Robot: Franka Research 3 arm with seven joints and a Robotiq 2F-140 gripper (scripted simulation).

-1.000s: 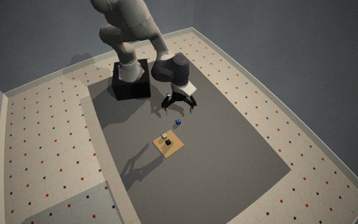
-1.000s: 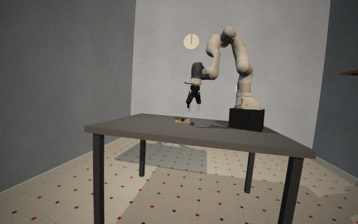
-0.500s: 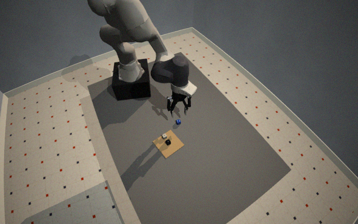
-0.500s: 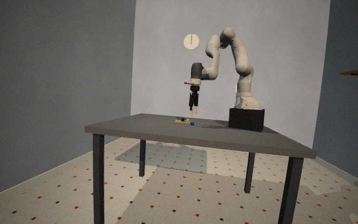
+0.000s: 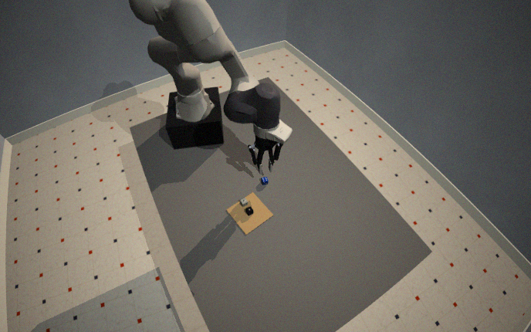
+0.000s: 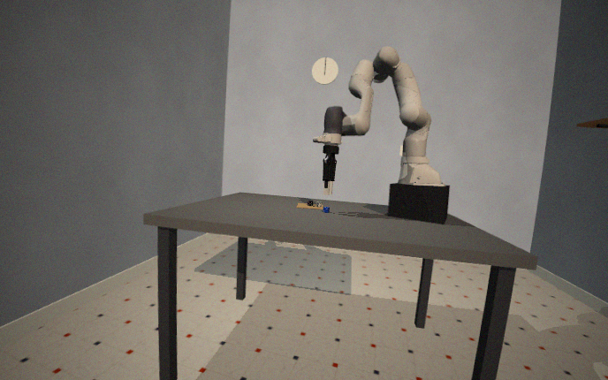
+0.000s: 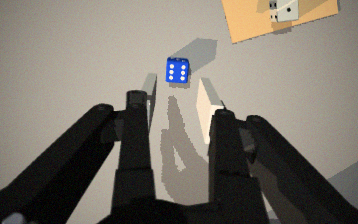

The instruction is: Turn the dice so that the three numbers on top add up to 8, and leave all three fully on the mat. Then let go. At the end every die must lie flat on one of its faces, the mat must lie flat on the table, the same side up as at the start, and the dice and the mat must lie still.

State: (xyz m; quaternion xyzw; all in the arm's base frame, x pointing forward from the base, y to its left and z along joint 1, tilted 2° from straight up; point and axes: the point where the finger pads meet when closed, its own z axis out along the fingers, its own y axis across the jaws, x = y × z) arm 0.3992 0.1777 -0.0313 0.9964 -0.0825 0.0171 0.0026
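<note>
Right now my hand is 110 mm above the blue die. The rest, counted from my hand: black die: 110 mm ahead, 120 mm to the right, 100 mm below; then white die: 60 mm ahead, 130 mm to the right, 100 mm below; then tan mat: 110 mm ahead, 120 mm to the right, 120 mm below.
</note>
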